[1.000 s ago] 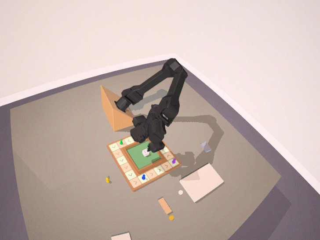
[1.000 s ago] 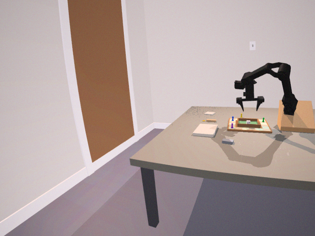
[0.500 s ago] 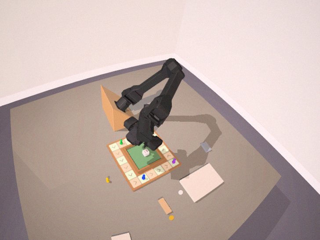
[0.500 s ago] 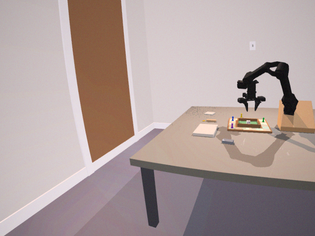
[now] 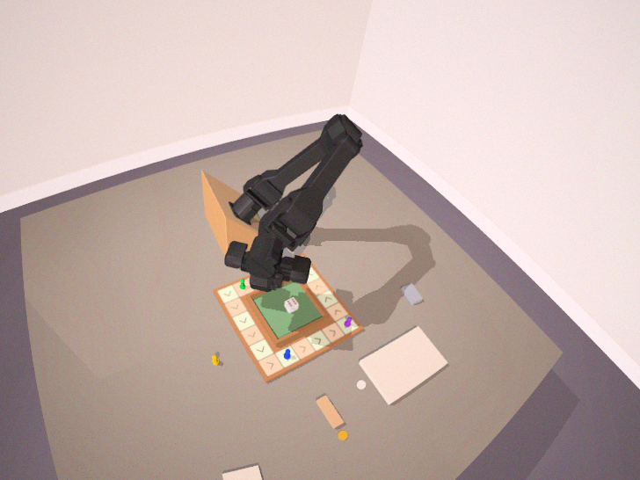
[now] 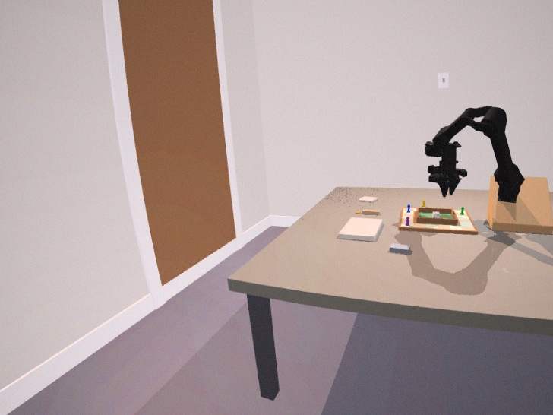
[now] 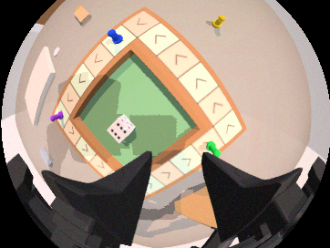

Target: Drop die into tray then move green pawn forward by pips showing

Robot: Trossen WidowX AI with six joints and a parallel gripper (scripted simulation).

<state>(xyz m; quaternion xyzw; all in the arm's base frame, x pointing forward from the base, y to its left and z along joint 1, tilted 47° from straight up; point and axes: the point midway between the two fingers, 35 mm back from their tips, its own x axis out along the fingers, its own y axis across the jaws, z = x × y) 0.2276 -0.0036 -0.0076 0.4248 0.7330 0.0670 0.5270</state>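
The green pawn is 70 mm below my gripper tip, 60 mm behind it and 40 mm to the right of it. Also, from my gripper tip: green tray 90 mm below, 50 mm to the left, 40 mm ahead; then white die 70 mm below, 60 mm to the left, 40 mm ahead; then blue pawn 160 mm ahead, 70 mm below, 10 mm to the right.
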